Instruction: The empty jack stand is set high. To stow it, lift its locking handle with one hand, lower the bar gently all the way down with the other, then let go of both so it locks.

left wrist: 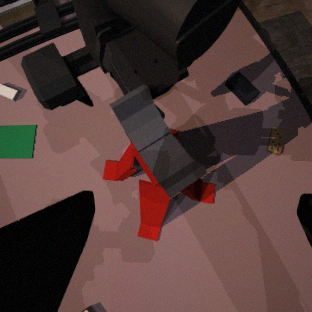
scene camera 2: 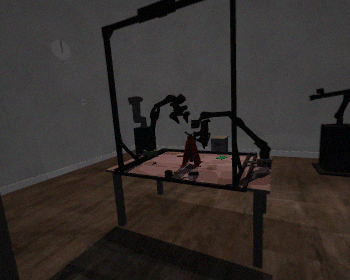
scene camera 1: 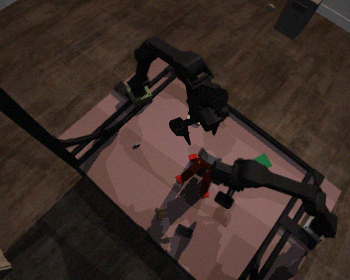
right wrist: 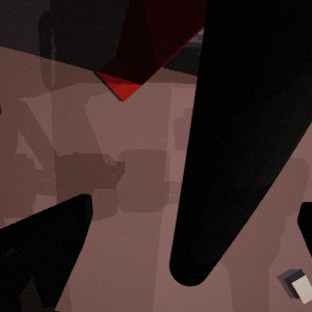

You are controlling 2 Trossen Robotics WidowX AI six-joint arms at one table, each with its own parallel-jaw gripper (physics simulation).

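Observation:
The red jack stand (scene camera 1: 194,170) (scene camera 2: 191,152) (left wrist: 152,202) stands on its splayed legs near the middle of the pink table (scene camera 1: 126,178) (scene camera 2: 215,172). Its grey bar and saddle (scene camera 1: 206,155) (left wrist: 148,136) rise out of the top. One red foot (right wrist: 122,88) shows in the right wrist view. My left gripper (scene camera 1: 200,135) (scene camera 2: 181,120) is open and empty, hanging well above the stand. My right gripper (scene camera 1: 219,188) (scene camera 2: 204,142) is open and empty, close beside the stand's top but not around any part of it. The locking handle is too dark to make out.
A green sheet (scene camera 1: 263,160) (scene camera 2: 221,157) (left wrist: 17,140) lies behind the stand. A brass hinge (scene camera 1: 160,213) (left wrist: 275,140), a dark block (scene camera 1: 184,231) (left wrist: 241,87) and a small grey piece (scene camera 1: 136,144) lie on the table. A black frame (scene camera 2: 233,83) rings the table.

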